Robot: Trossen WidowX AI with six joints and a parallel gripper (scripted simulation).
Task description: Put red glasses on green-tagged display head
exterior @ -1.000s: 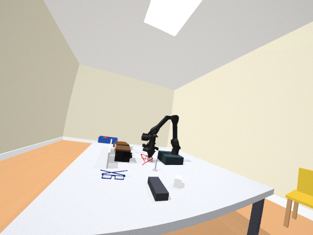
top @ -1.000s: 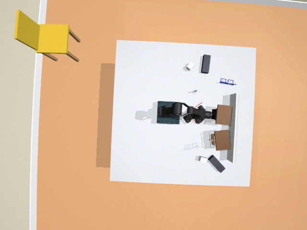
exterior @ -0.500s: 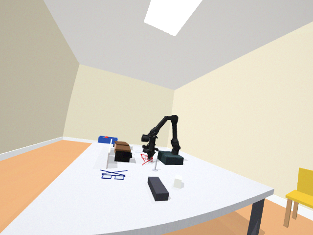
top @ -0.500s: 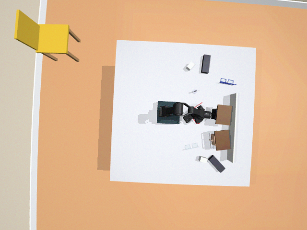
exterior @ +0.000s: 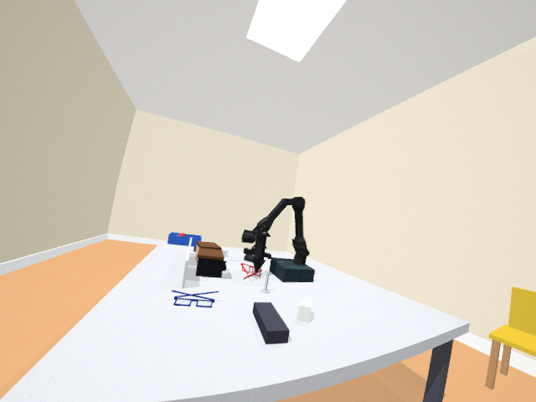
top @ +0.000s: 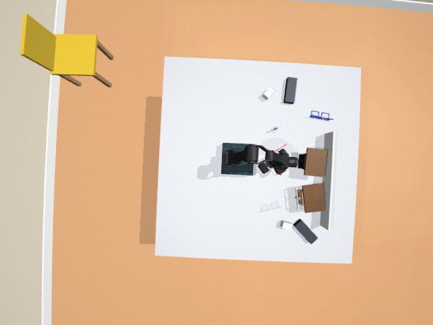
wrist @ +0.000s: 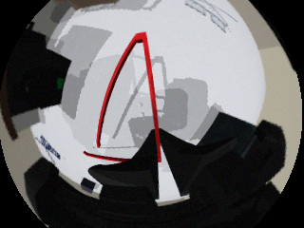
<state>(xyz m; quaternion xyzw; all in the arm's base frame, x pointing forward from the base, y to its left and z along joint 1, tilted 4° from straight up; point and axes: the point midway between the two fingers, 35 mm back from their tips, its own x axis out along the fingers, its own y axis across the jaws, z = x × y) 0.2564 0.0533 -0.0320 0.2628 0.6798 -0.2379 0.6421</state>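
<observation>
My gripper tip is 21 cm to the right of the upright pin, 2 cm past it and 1 cm below it. From my gripper tip the other things lie so: grey panel (37 cm ahead, 4 cm above, 3 cm to the right); then dark-faced display head (22 cm ahead, 5 cm to the left, 4 cm above); then skin-toned display head (27 cm ahead, 16 cm to the right, 4 cm above).
</observation>
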